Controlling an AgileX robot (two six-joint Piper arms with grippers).
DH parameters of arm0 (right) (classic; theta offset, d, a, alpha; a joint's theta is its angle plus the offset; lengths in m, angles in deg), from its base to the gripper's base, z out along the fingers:
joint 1: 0 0.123 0 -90
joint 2: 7.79 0 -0.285 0
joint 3: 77.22 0 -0.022 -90
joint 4: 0 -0.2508 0 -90
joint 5: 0 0 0.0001 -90
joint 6: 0 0.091 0 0
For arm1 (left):
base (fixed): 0 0 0 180
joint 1: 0 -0.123 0 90
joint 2: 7.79 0 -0.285 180
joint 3: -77.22 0 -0.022 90
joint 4: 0 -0.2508 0 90
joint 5: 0 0 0.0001 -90
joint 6: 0 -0.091 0 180
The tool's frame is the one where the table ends.
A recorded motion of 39 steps. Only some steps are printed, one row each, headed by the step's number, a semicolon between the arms.
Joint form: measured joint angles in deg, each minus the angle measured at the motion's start. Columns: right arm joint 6, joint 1, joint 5, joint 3, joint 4, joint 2; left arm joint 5, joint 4, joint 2, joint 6, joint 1, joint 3.
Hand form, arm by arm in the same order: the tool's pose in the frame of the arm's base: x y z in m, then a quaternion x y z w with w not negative. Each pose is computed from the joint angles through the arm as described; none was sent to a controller.
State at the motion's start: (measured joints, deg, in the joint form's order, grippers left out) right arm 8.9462 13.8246 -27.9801 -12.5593 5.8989 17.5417; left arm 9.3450 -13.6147 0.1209 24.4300 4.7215 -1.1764
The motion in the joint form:
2: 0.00 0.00 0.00 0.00 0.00 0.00; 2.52 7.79 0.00 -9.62 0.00 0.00
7: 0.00 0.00 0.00 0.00 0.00 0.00; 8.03 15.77 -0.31 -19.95 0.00 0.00
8: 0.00 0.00 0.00 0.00 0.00 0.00; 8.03 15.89 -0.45 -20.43 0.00 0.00
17: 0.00 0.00 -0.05 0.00 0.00 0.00; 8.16 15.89 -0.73 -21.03 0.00 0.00
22: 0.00 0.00 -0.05 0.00 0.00 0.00; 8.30 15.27 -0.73 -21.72 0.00 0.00
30: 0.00 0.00 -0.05 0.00 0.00 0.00; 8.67 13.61 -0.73 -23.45 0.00 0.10
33: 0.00 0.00 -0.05 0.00 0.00 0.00; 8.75 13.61 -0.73 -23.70 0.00 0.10
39: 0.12 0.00 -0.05 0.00 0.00 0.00; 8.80 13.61 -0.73 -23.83 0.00 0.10
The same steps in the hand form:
2: 0.0724 0.0133 0.2244 -0.06291 0.85400 0.05834 0.51314; 0.0566 -0.0028 0.1874 -0.03574 0.75450 -0.07107 0.65146
7: 0.0724 0.0133 0.2244 -0.06291 0.85400 0.05834 0.51314; 0.0544 -0.0055 0.1790 -0.00895 0.78451 -0.06520 0.61662
8: 0.0724 0.0133 0.2244 -0.06291 0.85400 0.05834 0.51314; 0.0543 -0.0056 0.1792 -0.00624 0.78377 -0.06357 0.61776
17: 0.0724 0.0133 0.2244 -0.06290 0.85423 0.05826 0.51278; 0.0539 -0.0055 0.1792 -0.00208 0.78298 -0.06045 0.61910
22: 0.0724 0.0133 0.2244 -0.06290 0.85423 0.05826 0.51278; 0.0539 -0.0053 0.1790 0.00569 0.78375 -0.05220 0.61885
30: 0.0724 0.0133 0.2244 -0.06290 0.85423 0.05826 0.51278; 0.0538 -0.0044 0.1790 0.02566 0.78486 -0.03076 0.61838
33: 0.0724 0.0133 0.2244 -0.06290 0.85423 0.05826 0.51278; 0.0538 -0.0044 0.1789 0.02739 0.78523 -0.02938 0.61790
39: 0.0724 0.0133 0.2244 -0.06200 0.85430 0.05880 0.51272; 0.0538 -0.0044 0.1788 0.02829 0.78547 -0.02867 0.61759

